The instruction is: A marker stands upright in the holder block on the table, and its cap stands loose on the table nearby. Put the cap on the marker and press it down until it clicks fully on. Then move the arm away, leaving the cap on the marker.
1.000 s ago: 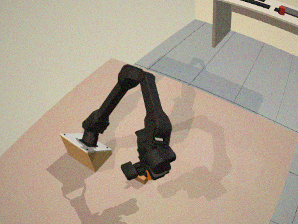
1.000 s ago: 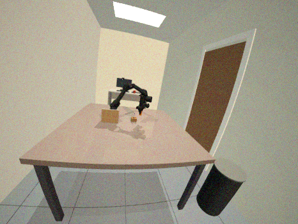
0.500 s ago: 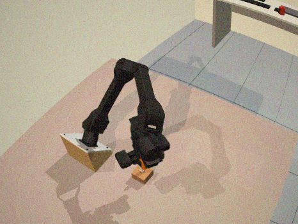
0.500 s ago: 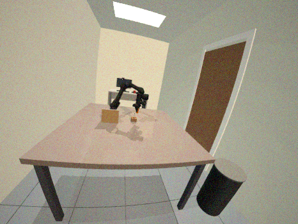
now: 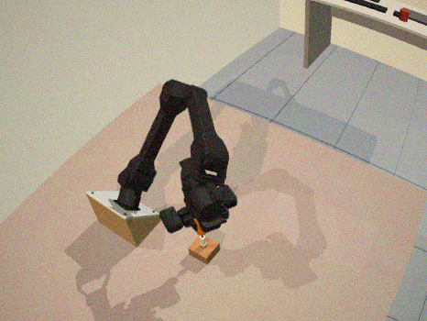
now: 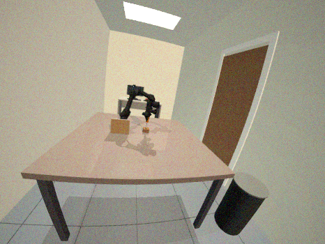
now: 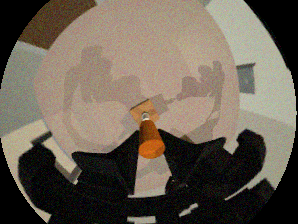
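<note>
The holder block lies 110 mm below my gripper tip. The rest, counted from my gripper tip: orange cap (10 mm above).
</note>
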